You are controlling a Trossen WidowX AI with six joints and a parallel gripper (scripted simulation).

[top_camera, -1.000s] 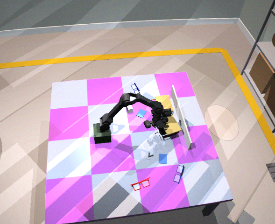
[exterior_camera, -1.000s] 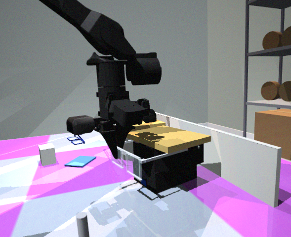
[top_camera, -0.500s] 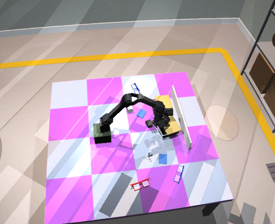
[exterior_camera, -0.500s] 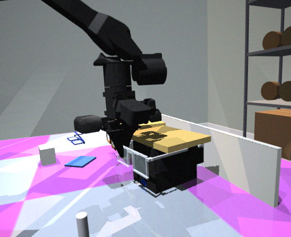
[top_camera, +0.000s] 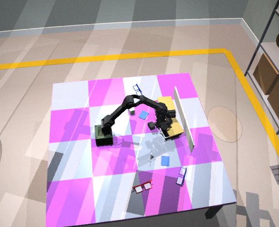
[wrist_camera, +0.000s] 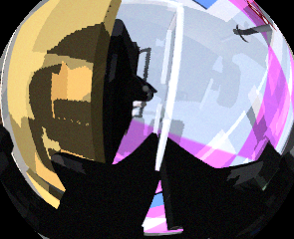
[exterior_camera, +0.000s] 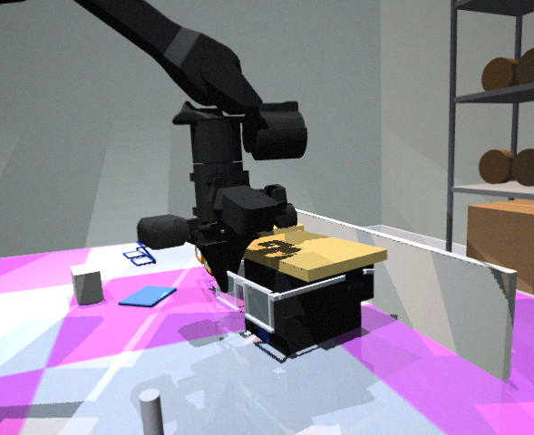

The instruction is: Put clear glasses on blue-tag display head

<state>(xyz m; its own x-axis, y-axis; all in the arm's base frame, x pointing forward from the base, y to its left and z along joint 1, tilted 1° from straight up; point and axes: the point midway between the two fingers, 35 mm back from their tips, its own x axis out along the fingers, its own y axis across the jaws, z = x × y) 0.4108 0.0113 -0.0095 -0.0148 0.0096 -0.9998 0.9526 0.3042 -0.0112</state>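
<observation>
My gripper tip is 70 mm short of the black display head and 10 mm to the left of it. From my gripper tip the other things lie so: grey peg: 230 mm to the right, 90 mm behind, 40 mm below; white wall panel: 210 mm ahead, 110 mm to the left, 10 mm below; white display head: 210 mm to the left, 60 mm ahead.
</observation>
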